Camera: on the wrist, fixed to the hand. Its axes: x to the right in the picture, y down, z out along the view.
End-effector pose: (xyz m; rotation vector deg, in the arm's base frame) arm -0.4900 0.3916 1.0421 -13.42 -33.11 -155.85
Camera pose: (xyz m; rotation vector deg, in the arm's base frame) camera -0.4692 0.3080 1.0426 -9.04 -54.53 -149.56
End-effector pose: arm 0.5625 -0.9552 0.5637 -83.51 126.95 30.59
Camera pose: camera 0.4822 -0.9479 0.5941 -75.82 124.72 11.85
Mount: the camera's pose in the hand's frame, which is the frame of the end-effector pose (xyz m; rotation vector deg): 0.0061 0.0794 -0.0329 16.07 0.04 -0.73
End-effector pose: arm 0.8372 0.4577 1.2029 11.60 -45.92 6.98
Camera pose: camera 0.8498 0.5426 1.1956 27.06 -44.73 12.75
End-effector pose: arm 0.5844 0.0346 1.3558 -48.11 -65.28 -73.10
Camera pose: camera 0.6677 0.0133 1.3620 -35.74 -73.87 -62.70
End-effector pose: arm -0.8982 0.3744 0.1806 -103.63 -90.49 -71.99
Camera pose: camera -0.8356 0.3309 0.2209 -93.03 -95.95 -56.33
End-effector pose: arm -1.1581 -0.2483 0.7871 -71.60 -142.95 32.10
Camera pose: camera -1.0924 -0.1930 0.7796 -64.43 -133.01 49.90
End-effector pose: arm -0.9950 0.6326 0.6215 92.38 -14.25 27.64
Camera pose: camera -1.0296 0.6574 0.6964 108.03 -10.05 30.11
